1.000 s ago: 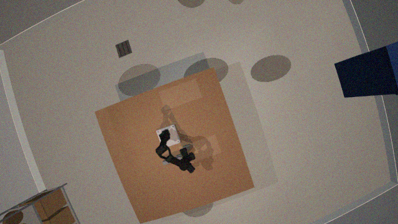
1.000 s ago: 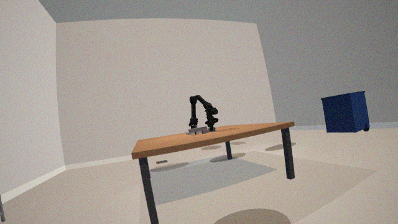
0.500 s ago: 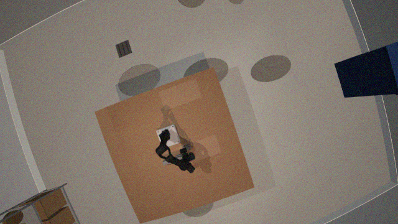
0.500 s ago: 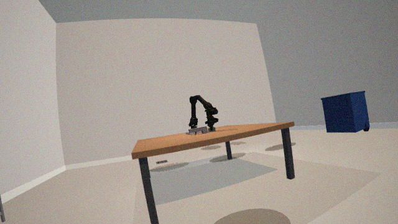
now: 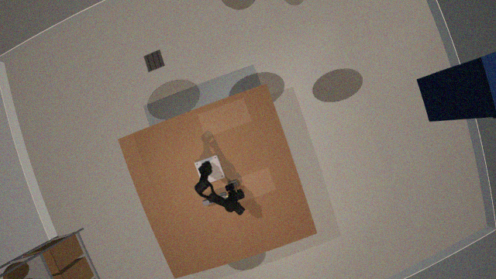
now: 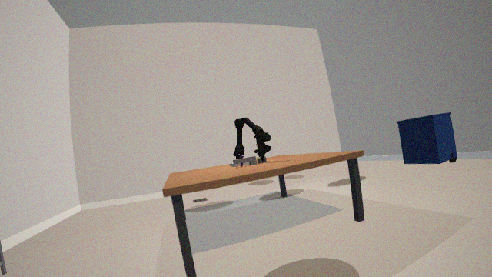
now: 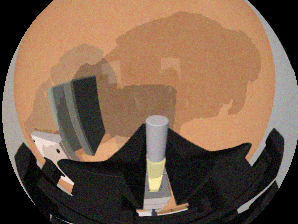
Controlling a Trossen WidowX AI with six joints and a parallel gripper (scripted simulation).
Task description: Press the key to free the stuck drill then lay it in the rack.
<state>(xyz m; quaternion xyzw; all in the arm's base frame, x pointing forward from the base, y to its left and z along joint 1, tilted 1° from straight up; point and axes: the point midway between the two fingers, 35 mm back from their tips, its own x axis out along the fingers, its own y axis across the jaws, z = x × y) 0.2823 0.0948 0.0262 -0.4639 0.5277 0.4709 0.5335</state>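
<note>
My gripper tip is now 4 cm to the left of the drill, 3 cm below it and 1 cm past it. Also, from my gripper tip: long grey fixture: 15 cm to the right, 2 cm behind, 2 cm above; then small grey block: 7 cm behind, 3 cm to the left.
</note>
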